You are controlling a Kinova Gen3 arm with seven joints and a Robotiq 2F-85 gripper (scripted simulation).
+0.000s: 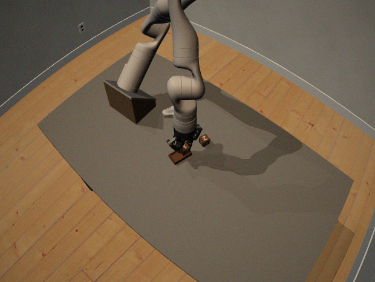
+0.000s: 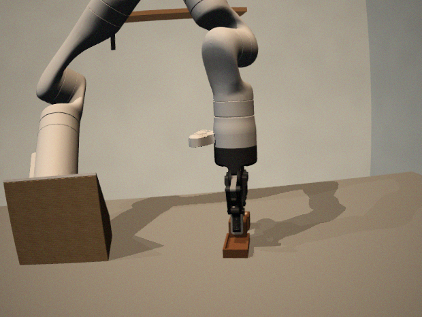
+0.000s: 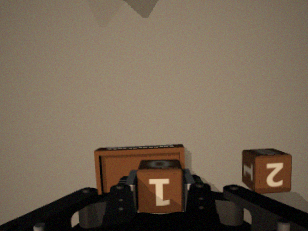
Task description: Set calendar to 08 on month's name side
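Now: the brown tray 4 cm below my hand, 2 cm to the right of it and 1 cm behind it. From my hand the other things lie so: brown cube 9 cm to the left, 3 cm below, 2 cm ahead.
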